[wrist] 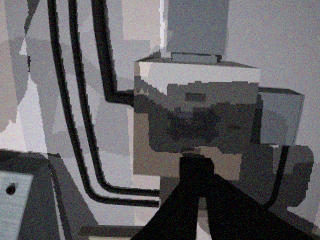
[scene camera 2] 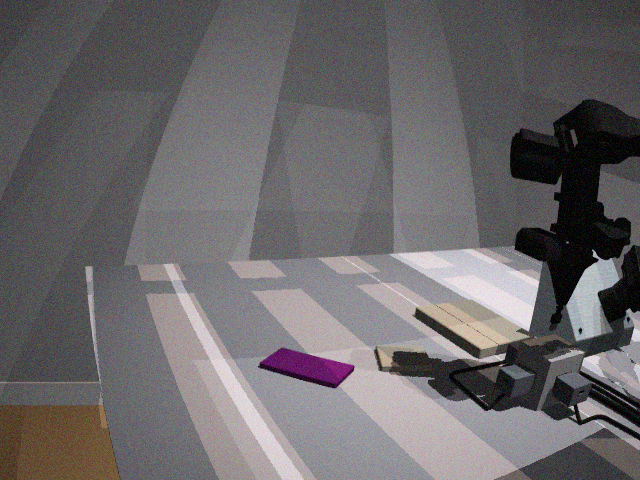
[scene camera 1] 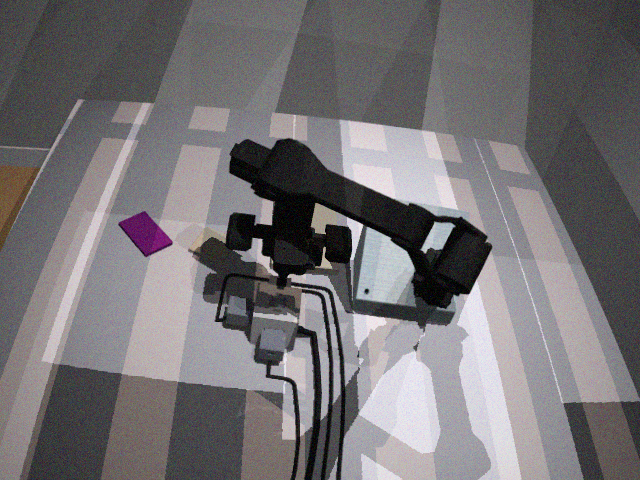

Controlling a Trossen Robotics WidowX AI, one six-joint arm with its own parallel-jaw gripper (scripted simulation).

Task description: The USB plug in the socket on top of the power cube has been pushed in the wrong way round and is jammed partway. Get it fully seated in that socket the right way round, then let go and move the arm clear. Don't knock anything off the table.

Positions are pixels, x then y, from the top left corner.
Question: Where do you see a tan tile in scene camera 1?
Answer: At 210, 244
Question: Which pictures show the purple card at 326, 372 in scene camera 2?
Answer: Scene camera 2 and scene camera 1 only.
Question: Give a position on a grey power cube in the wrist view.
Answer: At 231, 88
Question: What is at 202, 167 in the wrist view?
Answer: A dark USB plug.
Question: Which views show my gripper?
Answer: The wrist view, scene camera 2 and scene camera 1: all of them.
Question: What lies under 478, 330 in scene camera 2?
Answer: A tan board.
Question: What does my gripper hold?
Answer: A dark USB plug.
